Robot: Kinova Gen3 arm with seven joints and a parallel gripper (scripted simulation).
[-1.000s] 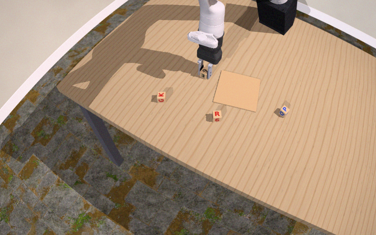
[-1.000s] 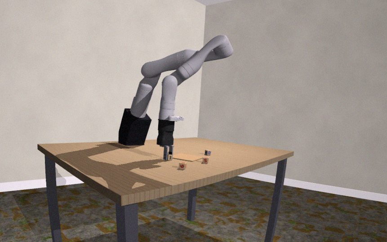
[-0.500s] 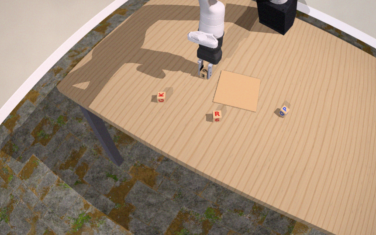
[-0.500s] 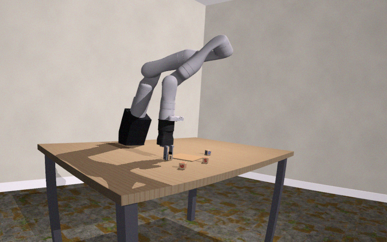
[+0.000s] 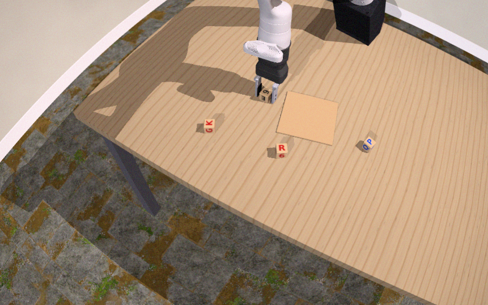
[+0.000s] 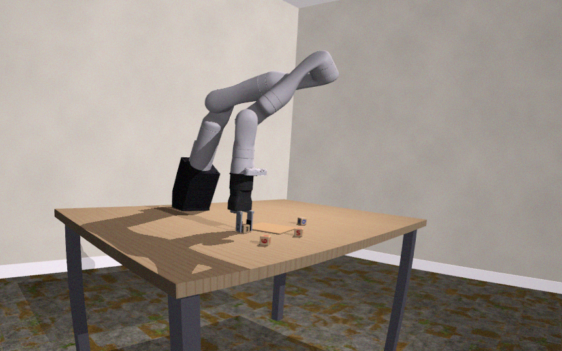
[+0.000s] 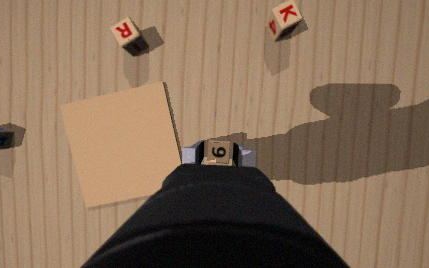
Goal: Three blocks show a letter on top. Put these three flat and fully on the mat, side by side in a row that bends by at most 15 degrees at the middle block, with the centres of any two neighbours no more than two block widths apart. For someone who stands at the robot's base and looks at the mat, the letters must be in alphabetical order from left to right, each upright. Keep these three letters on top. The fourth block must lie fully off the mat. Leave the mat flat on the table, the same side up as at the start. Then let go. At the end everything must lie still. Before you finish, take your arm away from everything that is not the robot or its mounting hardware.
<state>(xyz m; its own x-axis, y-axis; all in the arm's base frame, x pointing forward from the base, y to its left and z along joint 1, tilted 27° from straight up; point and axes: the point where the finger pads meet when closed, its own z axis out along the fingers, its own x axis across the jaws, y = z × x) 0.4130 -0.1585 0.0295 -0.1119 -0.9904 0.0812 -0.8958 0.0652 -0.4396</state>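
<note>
The block lies 10 mm below my hand. The rest, counted from my hand: tan mat 120 mm to the left, 20 mm below, 10 mm ahead.
</note>
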